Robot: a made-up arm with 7 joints. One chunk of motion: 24 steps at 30 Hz.
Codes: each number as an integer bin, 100 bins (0 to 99) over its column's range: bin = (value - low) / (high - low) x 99, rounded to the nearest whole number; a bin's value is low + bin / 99 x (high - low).
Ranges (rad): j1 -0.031..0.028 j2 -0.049..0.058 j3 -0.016..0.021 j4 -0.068..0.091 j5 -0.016..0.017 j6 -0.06..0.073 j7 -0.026..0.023
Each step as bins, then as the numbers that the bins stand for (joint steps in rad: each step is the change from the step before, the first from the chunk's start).
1 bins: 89 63 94 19 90 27 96
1 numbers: 0.02204 0.01909 0.01913 -0.03748 0.01400 -0.02373 0.02152
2 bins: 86 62 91 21 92 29 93
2 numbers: 0.02025 0.01801 0.01801 -0.03427 0.01467 -0.02104 0.02003
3 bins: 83 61 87 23 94 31 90
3 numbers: 0.01846 0.01693 0.01652 -0.03106 0.01533 -0.01835 0.01855
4 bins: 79 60 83 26 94 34 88
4 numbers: 0.01608 0.01585 0.01502 -0.02624 0.01533 -0.01432 0.01756
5 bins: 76 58 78 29 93 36 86
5 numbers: 0.01429 0.01369 0.01315 -0.02142 0.01500 -0.01164 0.01657
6 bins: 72 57 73 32 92 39 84
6 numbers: 0.01191 0.01261 0.01128 -0.01661 0.01467 -0.00761 0.01558
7 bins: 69 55 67 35 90 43 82
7 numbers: 0.01012 0.01044 0.00904 -0.01179 0.01400 -0.00223 0.01459
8 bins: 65 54 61 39 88 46 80
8 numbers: 0.00774 0.00936 0.00680 -0.00536 0.01333 0.00180 0.01360
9 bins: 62 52 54 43 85 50 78
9 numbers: 0.00595 0.00720 0.00418 0.00106 0.01233 0.00717 0.01261
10 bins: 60 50 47 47 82 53 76
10 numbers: 0.00476 0.00504 0.00157 0.00748 0.01133 0.01120 0.01162
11 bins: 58 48 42 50 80 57 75
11 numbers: 0.00357 0.00288 -0.00030 0.01230 0.01067 0.01658 0.01112
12 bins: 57 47 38 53 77 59 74
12 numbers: 0.00297 0.00180 -0.00180 0.01712 0.00967 0.01926 0.01063
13 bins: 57 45 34 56 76 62 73
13 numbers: 0.00297 -0.00036 -0.00329 0.02194 0.00933 0.02329 0.01013
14 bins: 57 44 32 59 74 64 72
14 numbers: 0.00297 -0.00144 -0.00404 0.02676 0.00867 0.02598 0.00964
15 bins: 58 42 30 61 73 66 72
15 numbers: 0.00357 -0.00361 -0.00479 0.02997 0.00833 0.02867 0.00964
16 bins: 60 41 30 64 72 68 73
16 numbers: 0.00476 -0.00469 -0.00479 0.03479 0.00800 0.03135 0.01013
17 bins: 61 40 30 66 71 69 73
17 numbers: 0.00535 -0.00577 -0.00479 0.03800 0.00767 0.03270 0.01013
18 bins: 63 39 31 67 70 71 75
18 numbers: 0.00655 -0.00685 -0.00441 0.03961 0.00733 0.03538 0.01112
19 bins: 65 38 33 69 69 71 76
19 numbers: 0.00774 -0.00793 -0.00367 0.04282 0.00700 0.03538 0.01162
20 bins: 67 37 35 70 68 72 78
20 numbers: 0.00893 -0.00901 -0.00292 0.04442 0.00667 0.03673 0.01261
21 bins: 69 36 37 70 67 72 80
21 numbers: 0.01012 -0.01009 -0.00217 0.04442 0.00633 0.03673 0.01360
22 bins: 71 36 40 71 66 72 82
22 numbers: 0.01131 -0.01009 -0.00105 0.04603 0.00600 0.03673 0.01459
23 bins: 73 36 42 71 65 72 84
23 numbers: 0.01251 -0.01009 -0.00030 0.04603 0.00567 0.03673 0.01558
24 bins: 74 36 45 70 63 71 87
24 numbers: 0.01310 -0.01009 0.00082 0.04442 0.00500 0.03538 0.01706
